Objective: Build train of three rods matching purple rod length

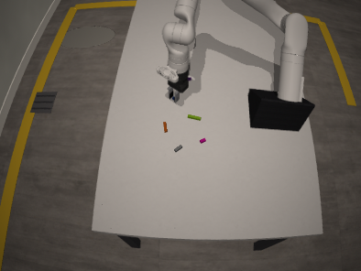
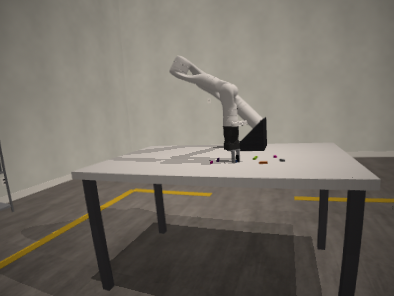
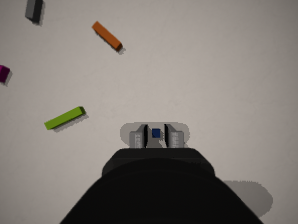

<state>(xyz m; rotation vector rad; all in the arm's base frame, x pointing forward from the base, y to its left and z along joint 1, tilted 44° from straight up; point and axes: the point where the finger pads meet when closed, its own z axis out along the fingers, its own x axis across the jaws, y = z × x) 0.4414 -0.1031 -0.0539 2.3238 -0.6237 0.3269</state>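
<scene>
Now: the lime rod 9 cm behind my hand, 8 cm to the left of it and 1 cm below it. Also, from my hand: purple rod 3 cm behind, 10 cm to the right, 1 cm below; then small blue rod 1 cm below; then orange rod 1 cm ahead, 14 cm to the left, 1 cm below.
</scene>
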